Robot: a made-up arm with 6 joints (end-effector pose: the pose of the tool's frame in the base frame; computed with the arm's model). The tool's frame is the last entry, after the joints. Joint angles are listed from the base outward.
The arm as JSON. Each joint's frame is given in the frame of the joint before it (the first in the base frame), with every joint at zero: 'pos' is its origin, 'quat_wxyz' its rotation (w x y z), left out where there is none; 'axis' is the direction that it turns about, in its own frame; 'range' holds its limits. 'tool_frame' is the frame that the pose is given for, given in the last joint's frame.
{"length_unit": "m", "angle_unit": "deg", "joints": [
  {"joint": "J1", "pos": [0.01, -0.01, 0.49], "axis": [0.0, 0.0, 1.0], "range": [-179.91, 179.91]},
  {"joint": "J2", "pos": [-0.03, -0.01, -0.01], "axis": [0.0, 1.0, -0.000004], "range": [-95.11, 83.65]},
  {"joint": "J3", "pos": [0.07, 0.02, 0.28], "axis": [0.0, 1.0, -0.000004], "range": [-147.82, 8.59]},
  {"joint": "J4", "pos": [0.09, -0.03, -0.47], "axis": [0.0, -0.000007, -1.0], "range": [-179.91, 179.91]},
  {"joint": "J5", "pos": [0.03, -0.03, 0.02], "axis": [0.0, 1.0, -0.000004], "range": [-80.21, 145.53]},
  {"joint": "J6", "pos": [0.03, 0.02, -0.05], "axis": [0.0, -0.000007, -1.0], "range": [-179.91, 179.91]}
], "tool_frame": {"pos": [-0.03, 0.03, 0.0], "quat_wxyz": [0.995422, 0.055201, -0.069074, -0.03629]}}
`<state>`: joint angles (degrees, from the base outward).
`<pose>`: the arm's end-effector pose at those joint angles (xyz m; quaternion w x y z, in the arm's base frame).
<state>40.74 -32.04 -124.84 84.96 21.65 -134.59</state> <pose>0.0834 -0.0307 1.2373 0.0340 -0.0185 0.9419 -0.3338</pose>
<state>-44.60 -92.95 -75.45 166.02 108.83 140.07</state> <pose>-0.2269 0.2280 1.0529 0.7354 0.4992 0.4020 -0.2202</pose>
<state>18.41 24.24 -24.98 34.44 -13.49 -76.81</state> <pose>0.2744 0.0075 0.2079 0.8693 -0.0009 -0.1214 0.4791</pose>
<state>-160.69 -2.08 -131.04 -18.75 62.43 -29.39</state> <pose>-0.2997 -0.0922 1.1312 0.3286 -0.5936 0.1273 -0.7235</pose>
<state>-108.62 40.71 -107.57 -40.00 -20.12 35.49</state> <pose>-0.1685 -0.6921 0.5668 0.4834 -0.4861 -0.5201 -0.5094</pose>
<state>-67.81 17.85 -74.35 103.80 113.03 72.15</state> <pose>0.2394 -0.5520 0.5670 0.0782 0.7264 0.3105 -0.6081</pose>
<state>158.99 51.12 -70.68 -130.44 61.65 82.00</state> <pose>-0.4166 0.1818 0.1302 0.1438 -0.2379 0.5250 -0.8044</pose>
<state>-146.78 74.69 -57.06 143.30 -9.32 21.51</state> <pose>-0.1736 -0.0422 -0.0076 0.8781 0.1655 -0.2418 0.3783</pose>
